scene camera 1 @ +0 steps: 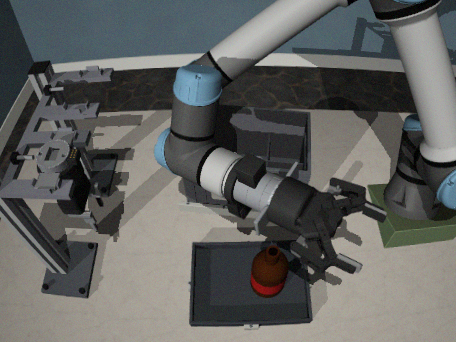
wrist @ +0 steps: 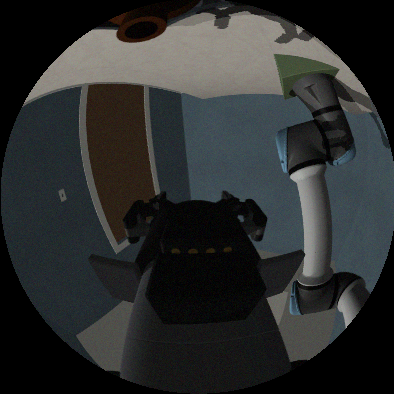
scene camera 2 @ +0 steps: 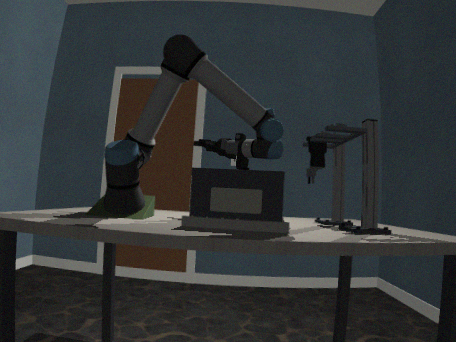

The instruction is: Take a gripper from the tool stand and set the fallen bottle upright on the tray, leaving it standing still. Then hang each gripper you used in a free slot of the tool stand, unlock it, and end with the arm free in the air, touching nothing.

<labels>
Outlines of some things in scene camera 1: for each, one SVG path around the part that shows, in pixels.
A bottle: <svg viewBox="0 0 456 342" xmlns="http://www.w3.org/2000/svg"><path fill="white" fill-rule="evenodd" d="M274 245L260 251L252 262L251 288L258 296L263 298L275 297L283 290L289 270L287 257Z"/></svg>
An adaptive gripper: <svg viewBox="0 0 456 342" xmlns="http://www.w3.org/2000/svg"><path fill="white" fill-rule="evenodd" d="M274 176L268 182L260 198L260 214L254 221L256 235L260 236L270 221L300 236L296 241L291 242L290 253L316 272L322 274L329 267L335 266L349 274L359 273L362 264L341 253L336 254L331 238L334 237L343 217L351 213L362 211L362 214L381 223L385 221L387 213L384 209L366 200L366 188L332 177L327 192L320 192L316 188L297 180L299 178L298 162L293 164L286 178L278 175ZM305 242L317 241L324 258L322 259L310 251Z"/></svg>
</labels>
